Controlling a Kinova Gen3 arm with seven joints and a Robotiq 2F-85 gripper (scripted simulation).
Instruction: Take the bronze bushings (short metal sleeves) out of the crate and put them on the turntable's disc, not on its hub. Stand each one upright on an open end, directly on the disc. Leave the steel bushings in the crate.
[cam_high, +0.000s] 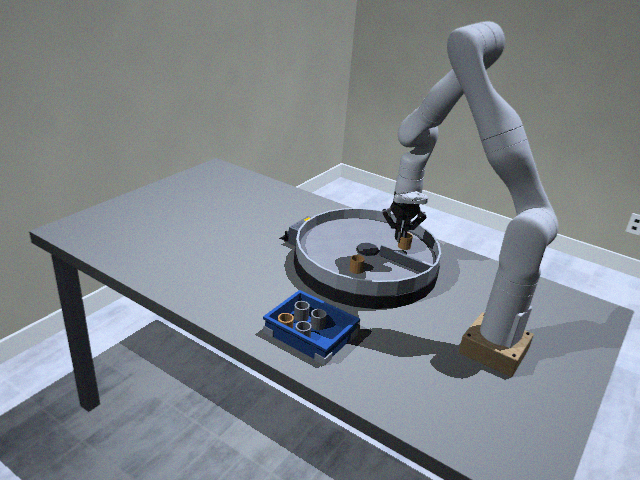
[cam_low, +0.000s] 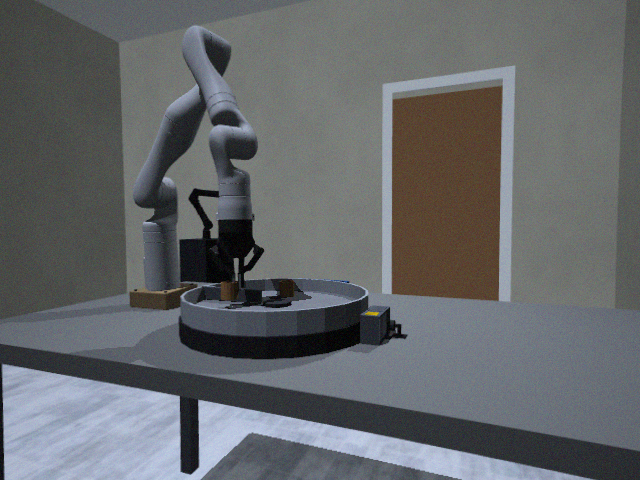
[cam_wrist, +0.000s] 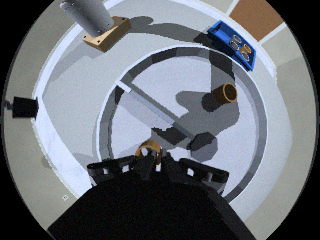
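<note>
The turntable disc is 7 cm ahead of my hand, 6 cm to the left of it and 6 cm below it.
</note>
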